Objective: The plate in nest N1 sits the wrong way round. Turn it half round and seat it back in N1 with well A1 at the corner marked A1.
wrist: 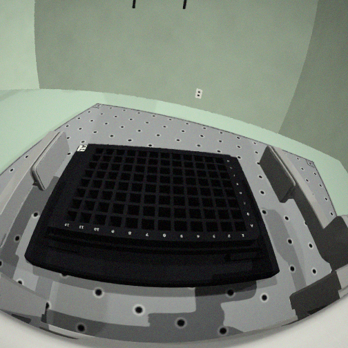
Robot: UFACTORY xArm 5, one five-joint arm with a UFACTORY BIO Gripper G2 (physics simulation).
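The black plate [165, 192] sits in the black nest [150, 272] in the middle of the wrist view. Its column numbers run along the near edge, from 12 at the left to 1 at the right. Row letter A is at the near right corner. A small white label [81, 148] marks the nest's far left corner, diagonally opposite the plate's A1 corner; its print is hard to read. My gripper [165, 167] is open and empty, with one finger to the left and one to the right of the plate, both apart from it.
A grey board [139, 309] with rows of holes lies under and around the nest, with shadows across it. Its far edge meets a pale green surface. A green wall with a white socket [198, 93] stands behind. Two dark bars show at the top edge.
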